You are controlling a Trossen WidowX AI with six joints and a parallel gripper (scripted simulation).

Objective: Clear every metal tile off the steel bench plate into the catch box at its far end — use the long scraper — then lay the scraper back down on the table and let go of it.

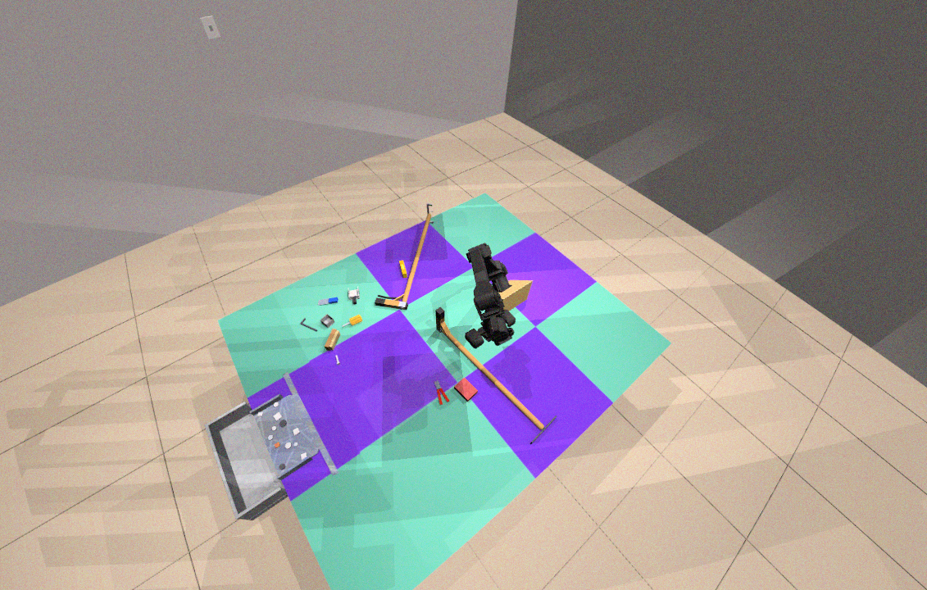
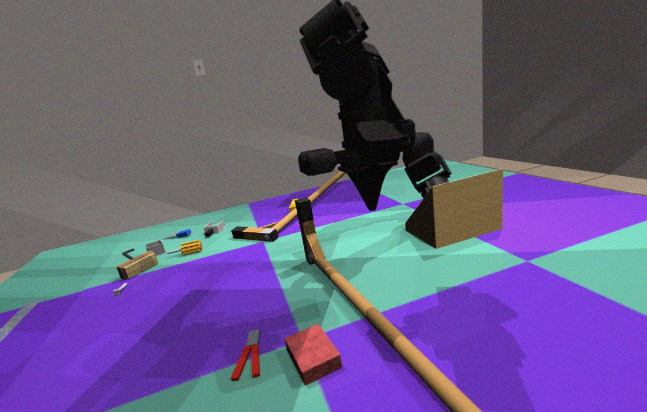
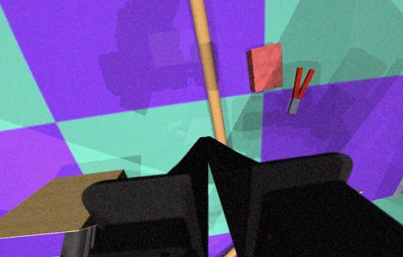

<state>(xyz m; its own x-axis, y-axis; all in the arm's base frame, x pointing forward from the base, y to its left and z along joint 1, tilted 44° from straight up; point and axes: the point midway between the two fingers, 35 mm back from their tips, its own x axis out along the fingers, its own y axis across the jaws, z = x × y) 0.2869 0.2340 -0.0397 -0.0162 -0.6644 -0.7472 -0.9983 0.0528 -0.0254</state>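
Right now my gripper tip is 11 cm above the long scraper, 5 cm to the right of it and 3 cm short of it. From my gripper tip the other things lie so: red block (16 cm below, 14 cm ahead, 5 cm to the left); wooden block (46 cm to the right, 44 cm ahead, 15 cm below); orange screwdriver (49 cm to the right, 32 cm ahead, 16 cm below).
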